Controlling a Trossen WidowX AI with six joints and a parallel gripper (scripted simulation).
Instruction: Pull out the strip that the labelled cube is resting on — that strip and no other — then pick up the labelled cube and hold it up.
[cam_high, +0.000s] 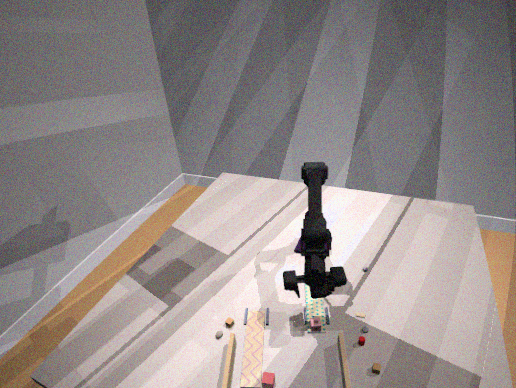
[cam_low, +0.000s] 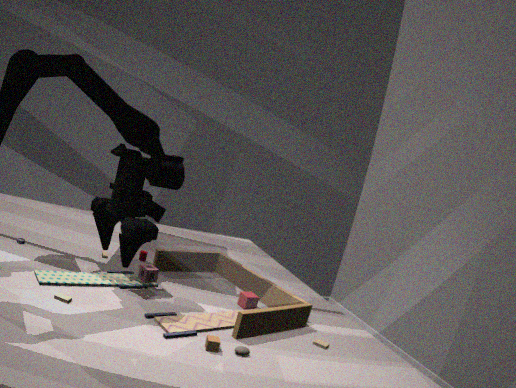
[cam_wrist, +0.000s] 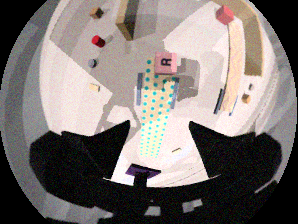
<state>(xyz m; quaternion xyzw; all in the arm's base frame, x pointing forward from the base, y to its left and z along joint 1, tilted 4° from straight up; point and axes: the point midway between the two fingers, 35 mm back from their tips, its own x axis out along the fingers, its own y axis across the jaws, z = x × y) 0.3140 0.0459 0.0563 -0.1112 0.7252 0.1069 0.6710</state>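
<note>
Right now the green dotted strip is 3 cm behind my gripper tip and 5 cm below it. The rest, counted from my gripper tip: labelled cube 8 cm ahead, 2 cm to the left, 3 cm below; red cylinder 11 cm ahead, 16 cm to the left, 4 cm below; grey pebble 17 cm ahead, 26 cm to the right, 5 cm below.
</note>
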